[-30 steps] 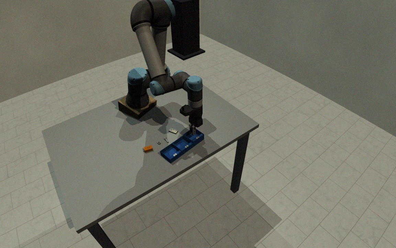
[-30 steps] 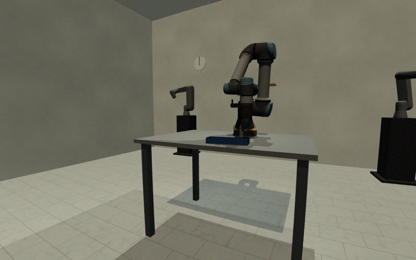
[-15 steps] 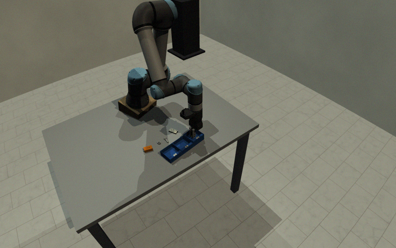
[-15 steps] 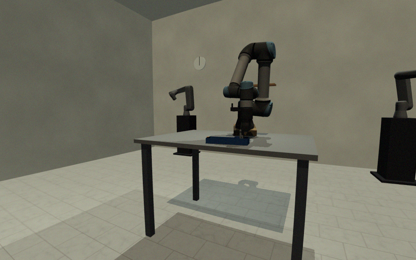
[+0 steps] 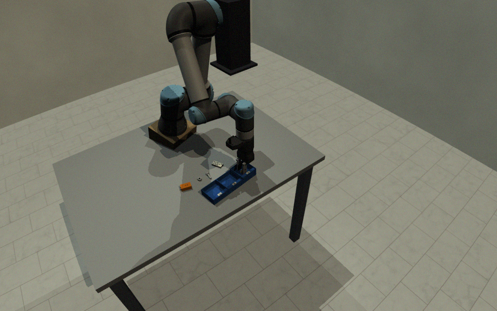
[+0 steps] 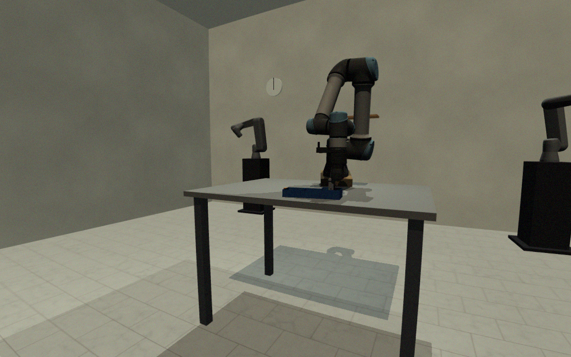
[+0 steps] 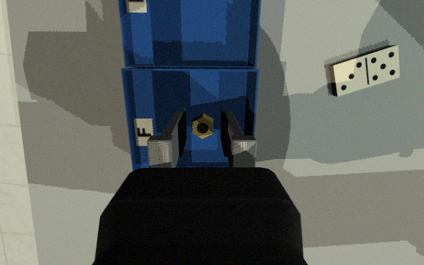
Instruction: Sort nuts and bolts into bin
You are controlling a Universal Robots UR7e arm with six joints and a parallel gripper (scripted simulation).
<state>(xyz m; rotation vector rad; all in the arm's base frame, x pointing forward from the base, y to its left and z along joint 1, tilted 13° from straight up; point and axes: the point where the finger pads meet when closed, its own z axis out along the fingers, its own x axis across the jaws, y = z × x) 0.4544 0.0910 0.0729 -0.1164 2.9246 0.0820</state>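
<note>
My gripper is now 20 mm above the brass nut. From my hand the other things lie so: grey bolt: 130 mm to the right, 90 mm behind, 30 mm below; white domino: 120 mm behind, 50 mm to the right, 30 mm below; blue bin row: 80 mm to the right, 20 mm below, 10 mm ahead.
</note>
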